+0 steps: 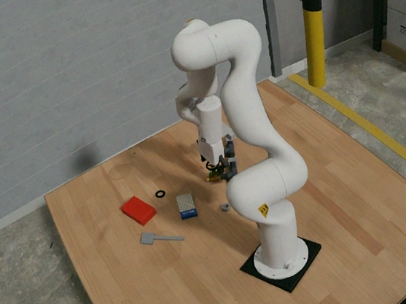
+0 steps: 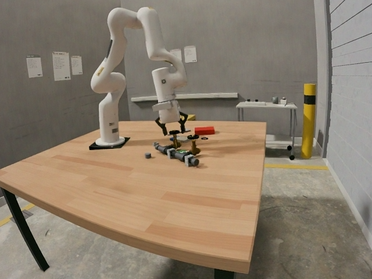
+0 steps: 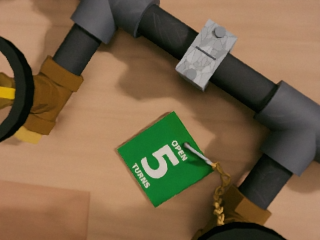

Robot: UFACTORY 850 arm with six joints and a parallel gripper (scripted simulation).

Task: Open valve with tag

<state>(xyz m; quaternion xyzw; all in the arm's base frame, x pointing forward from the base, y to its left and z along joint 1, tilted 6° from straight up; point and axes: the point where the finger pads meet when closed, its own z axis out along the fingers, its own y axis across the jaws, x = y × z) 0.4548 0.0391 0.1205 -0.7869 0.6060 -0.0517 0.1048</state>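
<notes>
My gripper is now 50 mm short of the green tag, 30 mm to the left of it and 90 mm above it. Also, from my hand: red block (330 mm to the left, 80 mm below); grey paddle-shaped tool (160 mm behind, 300 mm to the left, 90 mm below); blue-and-grey box (70 mm behind, 150 mm to the left, 80 mm below).
</notes>
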